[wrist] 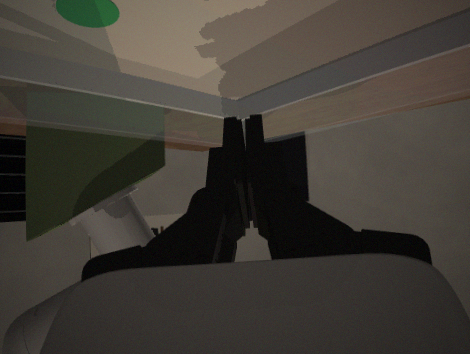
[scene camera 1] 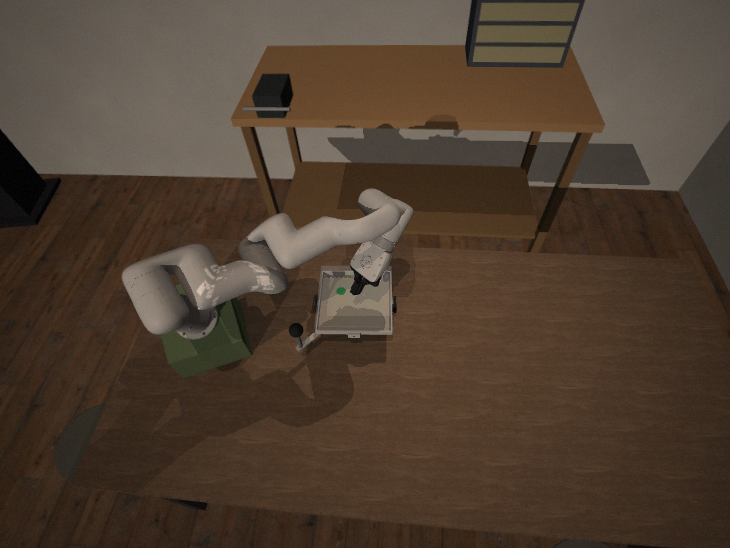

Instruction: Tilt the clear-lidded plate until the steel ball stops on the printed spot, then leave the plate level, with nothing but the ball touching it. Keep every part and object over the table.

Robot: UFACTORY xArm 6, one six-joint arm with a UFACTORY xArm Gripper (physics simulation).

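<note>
The clear-lidded plate (scene camera 1: 347,332) (wrist: 150,91) is a pale square tray with a raised rim. Its green printed spot (scene camera 1: 341,290) (wrist: 87,11) shows on the floor, left of the fingers in the scene view and at the upper left in the wrist view. My gripper (scene camera 1: 355,290) (wrist: 246,142) is shut and empty. Its black fingertips overlap the plate in the scene view and appear against a rim corner in the wrist view. I cannot tell whether they touch it. I cannot make out the steel ball for certain. Shadows cover parts of the plate.
A lever with a black ball knob (scene camera 1: 296,329) juts from the plate's front left. A dark side knob (scene camera 1: 394,304) is at its right. The brown table (scene camera 1: 501,383) extends right and frontward. The green robot base (scene camera 1: 203,356) is at left. A wooden bench (scene camera 1: 400,88) stands behind.
</note>
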